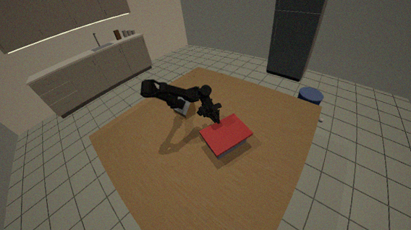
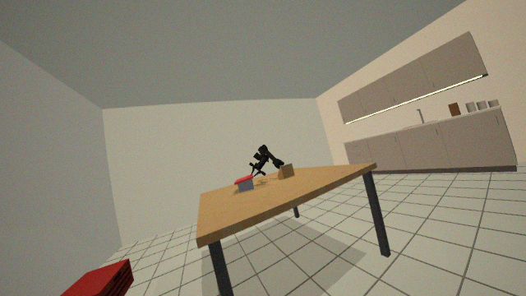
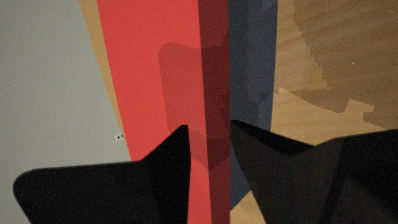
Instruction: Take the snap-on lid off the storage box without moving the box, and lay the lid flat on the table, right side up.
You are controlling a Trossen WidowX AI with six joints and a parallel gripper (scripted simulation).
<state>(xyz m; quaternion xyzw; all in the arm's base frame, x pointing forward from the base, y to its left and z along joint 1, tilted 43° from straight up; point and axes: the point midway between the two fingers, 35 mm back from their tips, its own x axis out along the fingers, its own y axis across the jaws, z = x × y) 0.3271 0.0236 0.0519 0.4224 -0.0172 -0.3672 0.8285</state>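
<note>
Now: gripper tip 70 mm short of the lid and 20 mm to the left of it. The rest, counted from my gripper tip: storage box (70 mm ahead, 60 mm below, 20 mm to the right).
</note>
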